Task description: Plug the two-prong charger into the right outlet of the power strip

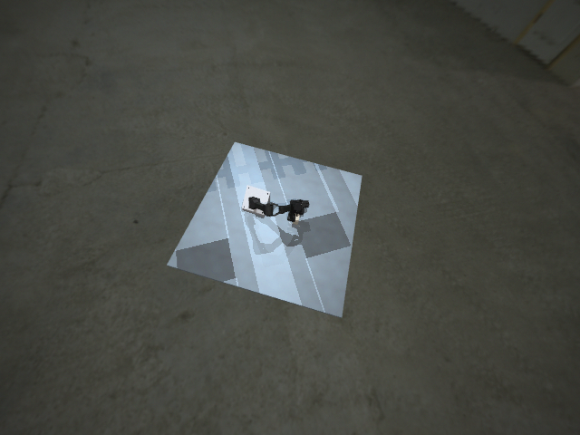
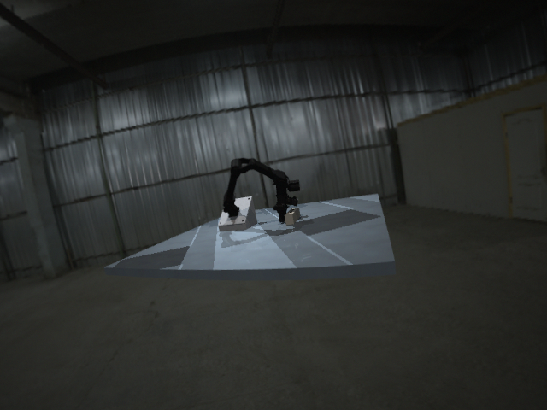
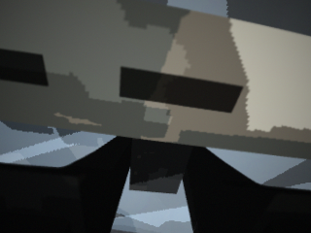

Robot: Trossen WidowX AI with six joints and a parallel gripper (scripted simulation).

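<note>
The black two-prong charger lies 2 cm ahead of my gripper tip and 1 cm above it.
</note>
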